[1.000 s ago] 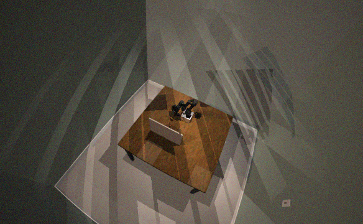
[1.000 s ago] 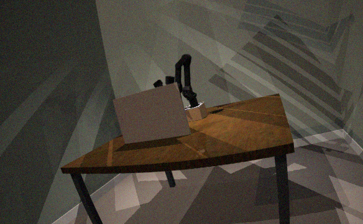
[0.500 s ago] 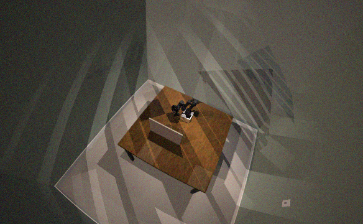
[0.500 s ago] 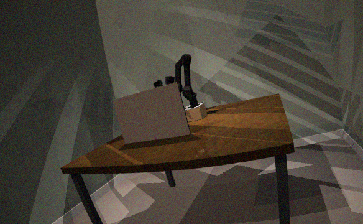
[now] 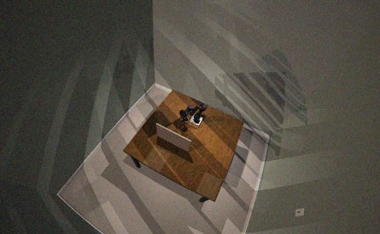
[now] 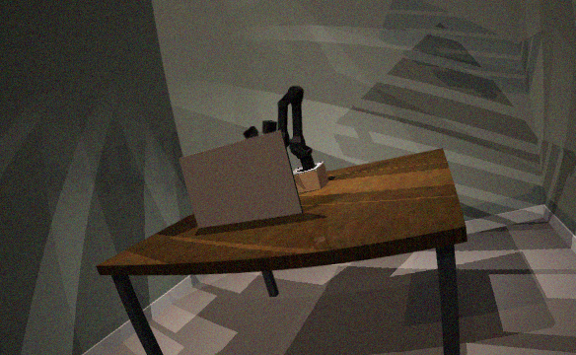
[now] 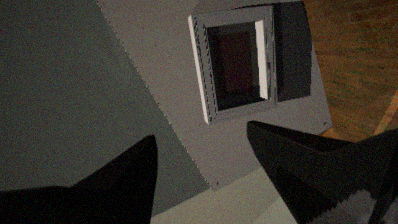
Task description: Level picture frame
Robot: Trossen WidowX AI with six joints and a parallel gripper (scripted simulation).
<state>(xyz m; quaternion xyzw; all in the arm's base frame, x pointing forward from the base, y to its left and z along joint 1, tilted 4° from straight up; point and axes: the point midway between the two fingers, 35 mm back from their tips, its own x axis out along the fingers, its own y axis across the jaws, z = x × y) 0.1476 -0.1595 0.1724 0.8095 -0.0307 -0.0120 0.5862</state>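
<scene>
Now: gripper tip 210 mm short of the picture frame, 10 mm to the right of it and 90 mm above it. The rest, counted from my gripper tip: wall panel (220 mm ahead, 100 mm below).
</scene>
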